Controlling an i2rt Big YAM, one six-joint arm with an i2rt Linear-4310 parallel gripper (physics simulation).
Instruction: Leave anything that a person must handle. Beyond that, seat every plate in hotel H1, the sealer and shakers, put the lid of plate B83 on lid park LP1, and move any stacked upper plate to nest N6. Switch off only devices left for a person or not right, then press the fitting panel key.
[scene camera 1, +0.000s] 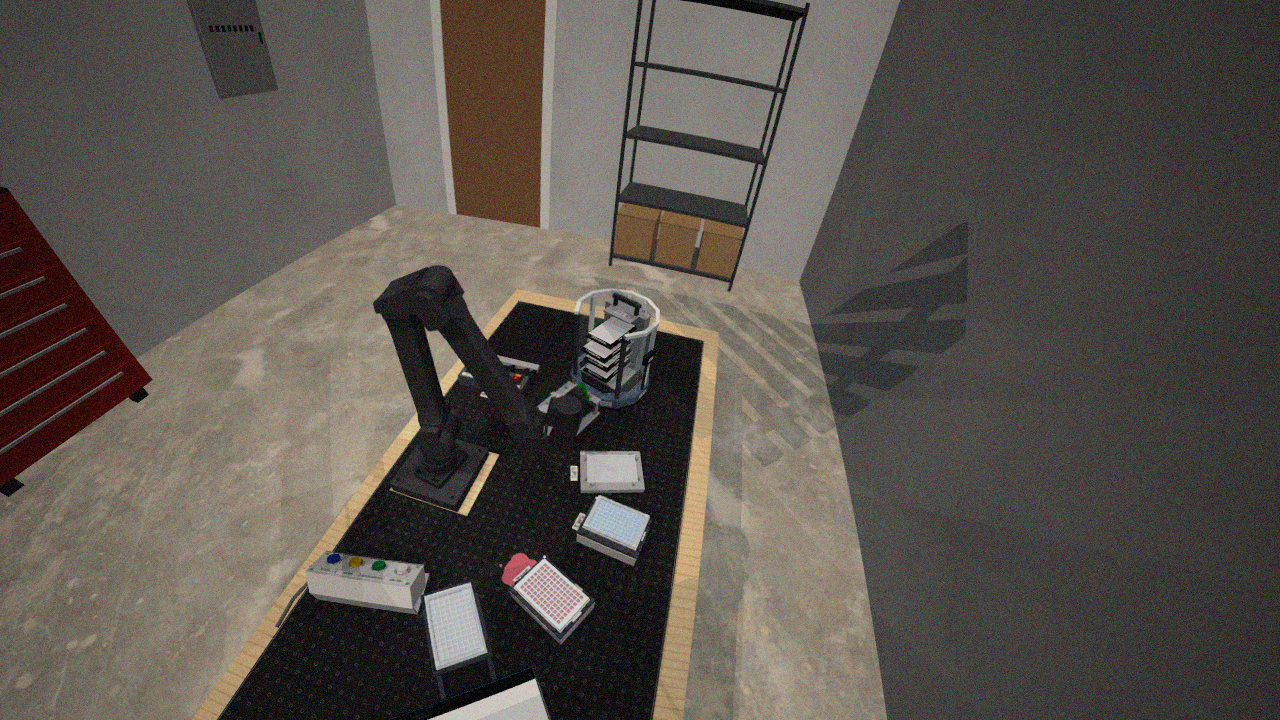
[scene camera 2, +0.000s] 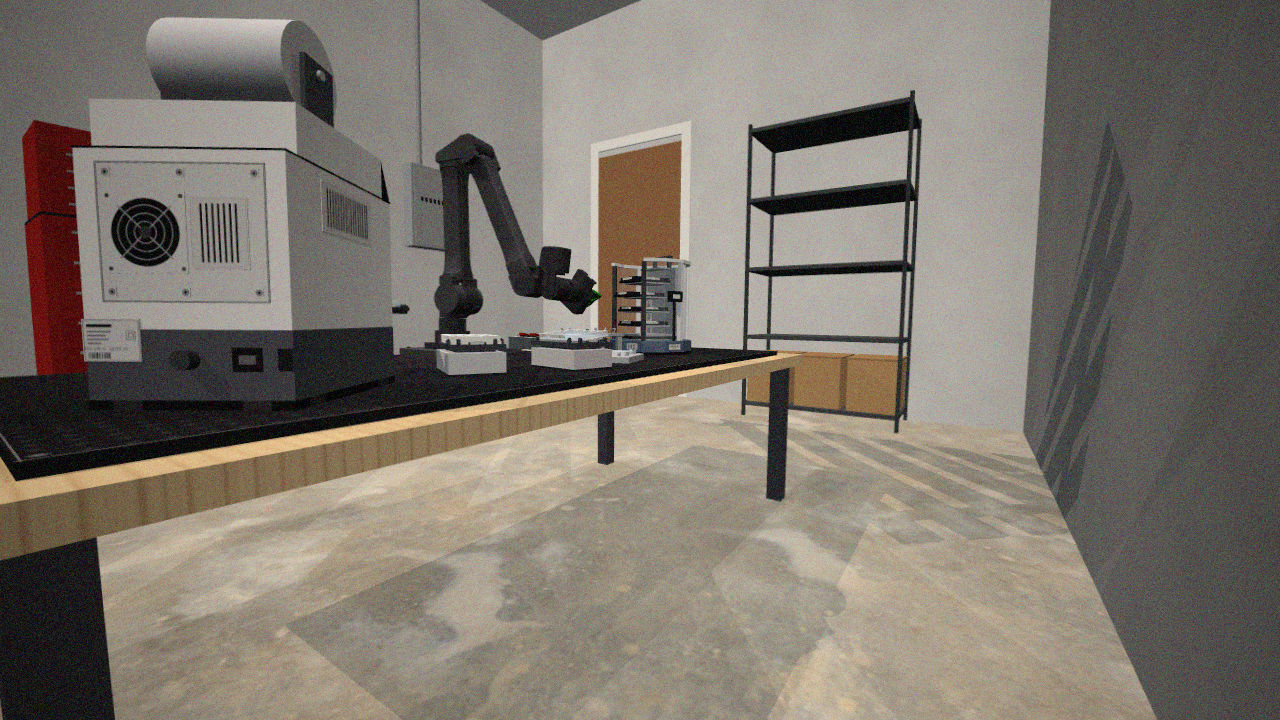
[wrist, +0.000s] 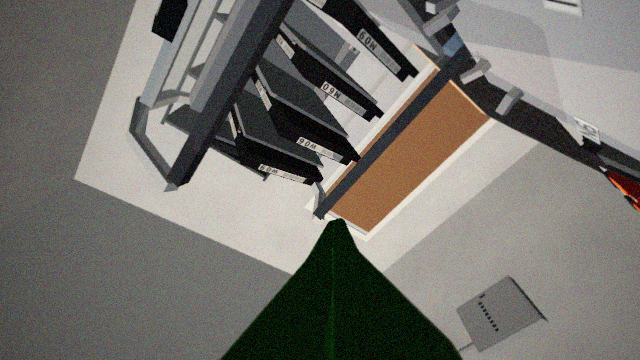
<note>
The gripper (scene camera 2: 599, 295) is shut, holding nothing. Also in view: a white plate (scene camera 1: 456, 635), a button box (scene camera 1: 369, 582) and a plate hotel H1 (scene camera 1: 630, 384).
The gripper is seen too in the wrist view (wrist: 339, 229). The plate hotel H1 shows as well in scene camera 2 (scene camera 2: 664, 301). The wrist view does not show the white plate: it is out of frame.
</note>
